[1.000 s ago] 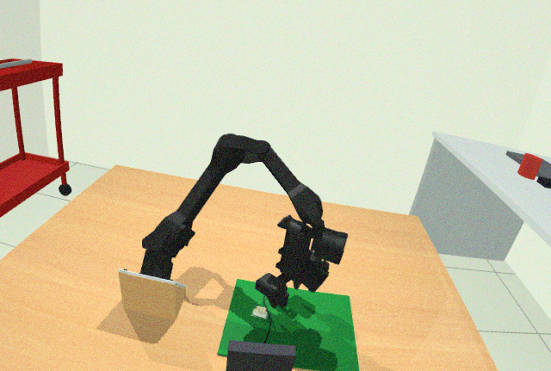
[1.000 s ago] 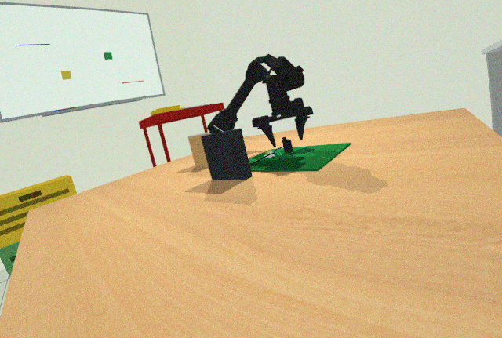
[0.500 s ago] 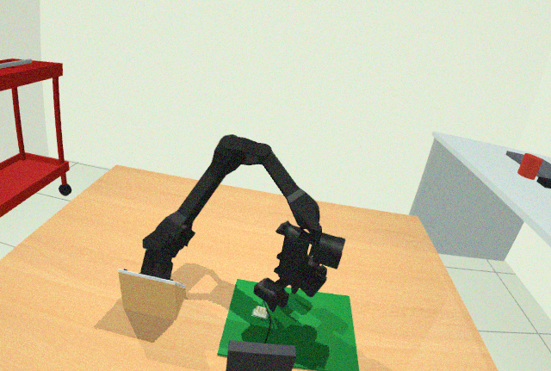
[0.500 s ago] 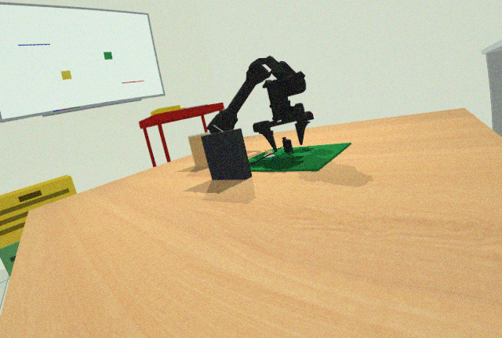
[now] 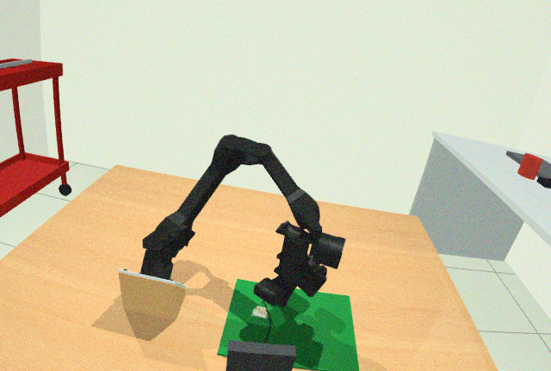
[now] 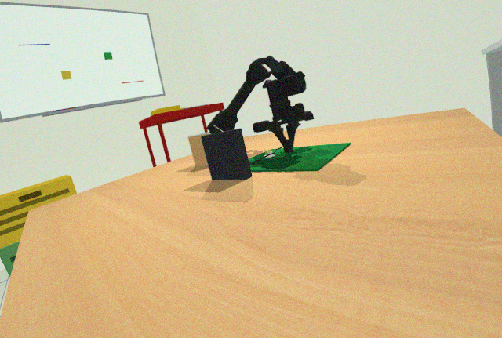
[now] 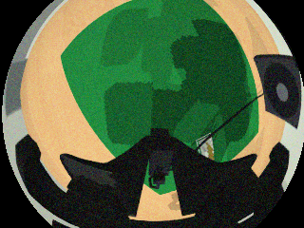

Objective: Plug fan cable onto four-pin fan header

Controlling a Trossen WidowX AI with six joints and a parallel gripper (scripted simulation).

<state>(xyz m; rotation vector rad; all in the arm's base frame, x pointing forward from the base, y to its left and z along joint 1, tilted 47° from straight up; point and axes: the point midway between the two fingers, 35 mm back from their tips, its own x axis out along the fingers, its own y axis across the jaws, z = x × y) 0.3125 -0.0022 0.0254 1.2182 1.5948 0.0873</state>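
Now: gripper tip 60 mm past the white four-pin header, 40 mm to the left of it and 20 mm above it. Round my gripper tip: fan 70 mm behind, 210 mm to the right, 40 mm above; then green board 20 mm ahead, 60 mm to the right, 30 mm below; then dark plug 10 mm behind, 10 mm to the left, 10 mm above.
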